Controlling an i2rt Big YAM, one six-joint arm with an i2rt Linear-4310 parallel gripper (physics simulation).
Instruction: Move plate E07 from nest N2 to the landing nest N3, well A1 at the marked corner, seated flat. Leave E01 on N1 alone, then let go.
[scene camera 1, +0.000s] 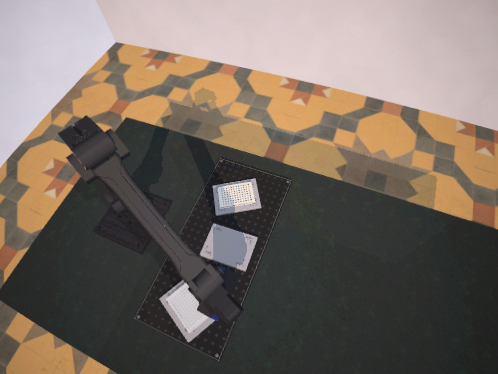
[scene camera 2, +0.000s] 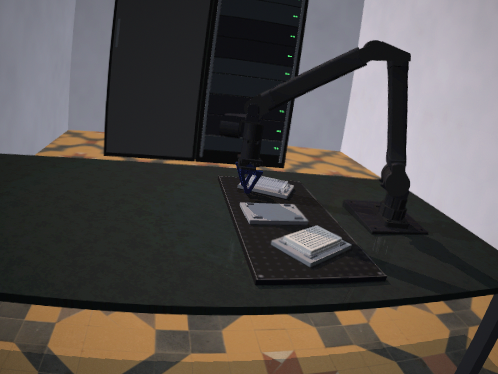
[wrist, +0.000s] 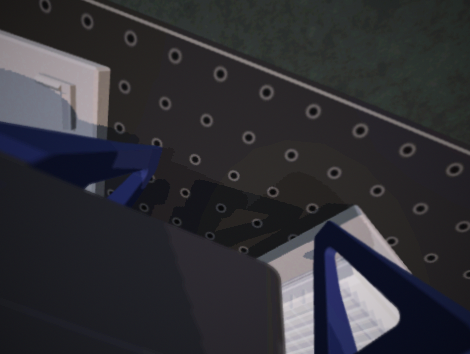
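Note:
A white well plate (scene camera 1: 186, 311) (scene camera 2: 272, 183) (wrist: 300, 325) sits on a nest (scene camera 1: 194, 336) (wrist: 345, 225) at the lower end of the board in scene camera 1. Another white plate (scene camera 1: 237, 194) (scene camera 2: 314, 238) sits on the nest at the other end. Which is E07 or E01 cannot be read. The middle nest (scene camera 1: 249, 243) (scene camera 2: 250, 215) (wrist: 45, 55) bears no plate. My gripper (scene camera 1: 219, 293) (scene camera 2: 249, 184) (wrist: 243, 195) is open and empty, above the first plate's inner side, with one blue finger over that plate's corner and the other towards the middle nest. The gripper body hides part of this plate.
The nests stand apart on a black perforated board (scene camera 1: 272, 187) (scene camera 2: 270, 272) (wrist: 300, 135) on a dark green table (scene camera 1: 375, 280) (scene camera 2: 125, 225). The arm's base plate (scene camera 1: 140, 240) (scene camera 2: 365, 220) stands beside the board. A dark cabinet (scene camera 2: 155, 75) stands behind the table.

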